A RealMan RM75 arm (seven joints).
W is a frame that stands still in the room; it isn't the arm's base.
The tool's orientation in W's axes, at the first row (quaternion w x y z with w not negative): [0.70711, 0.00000, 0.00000, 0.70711]
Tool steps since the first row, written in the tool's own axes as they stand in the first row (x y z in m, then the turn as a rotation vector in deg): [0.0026, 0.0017, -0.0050, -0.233, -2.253, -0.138]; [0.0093, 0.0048, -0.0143, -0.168, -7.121, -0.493]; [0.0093, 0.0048, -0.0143, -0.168, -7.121, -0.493]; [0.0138, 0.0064, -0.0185, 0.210, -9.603, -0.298]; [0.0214, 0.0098, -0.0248, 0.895, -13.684, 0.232]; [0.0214, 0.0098, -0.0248, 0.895, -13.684, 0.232]
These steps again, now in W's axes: [-0.0017, 0.0026, -0.0050, 2.253, -0.233, -0.138]; [-0.0048, 0.0093, -0.0143, 7.121, -0.168, -0.493]; [-0.0048, 0.0093, -0.0143, 7.121, -0.168, -0.493]; [-0.0064, 0.0138, -0.0185, 9.603, 0.210, -0.298]; [-0.0098, 0.0214, -0.0248, 13.684, 0.895, 0.232]; [-0.0098, 0.0214, -0.0248, 13.684, 0.895, 0.232]
